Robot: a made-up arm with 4 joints.
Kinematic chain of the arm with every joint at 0, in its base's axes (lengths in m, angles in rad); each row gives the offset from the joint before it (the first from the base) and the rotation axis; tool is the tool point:
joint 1: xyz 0 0 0.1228 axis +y
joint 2: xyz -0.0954 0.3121 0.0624 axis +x
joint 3: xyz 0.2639 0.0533 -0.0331 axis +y
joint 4: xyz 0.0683 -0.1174 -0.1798 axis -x
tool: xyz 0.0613 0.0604 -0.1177
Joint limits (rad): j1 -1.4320..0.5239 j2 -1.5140..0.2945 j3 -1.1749..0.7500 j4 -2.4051..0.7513
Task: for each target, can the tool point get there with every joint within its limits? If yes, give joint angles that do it. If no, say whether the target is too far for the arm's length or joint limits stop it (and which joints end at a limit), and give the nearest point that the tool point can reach.
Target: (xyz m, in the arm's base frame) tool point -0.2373 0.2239 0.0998
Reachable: no: joint limits stop it (at a limit: joint 1, joint 3) | nearest point -0.0839 0.1714 -0.1269 | short by 0.279 m
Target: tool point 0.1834 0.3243 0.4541
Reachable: yes | joints -1.1163 -0.8059 -0.8364 -1.2055
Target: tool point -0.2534 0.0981 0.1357
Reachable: no: joint limits stop it (at a limit: joint 1, joint 2, joint 3, joint 4) | nearest point -0.1340 -0.0391 0.1961 | short by 0.192 m
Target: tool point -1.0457 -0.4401 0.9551
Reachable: no: too far | nearest point -0.0927 0.0109 0.5127 | short by 1.143 m
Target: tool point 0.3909 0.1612 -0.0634
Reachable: yes | joints 0.3446 -1.1275 -0.6113 -0.3243
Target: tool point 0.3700 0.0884 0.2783
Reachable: yes | joints -0.4258 -1.3528 -0.4228 -0.2493
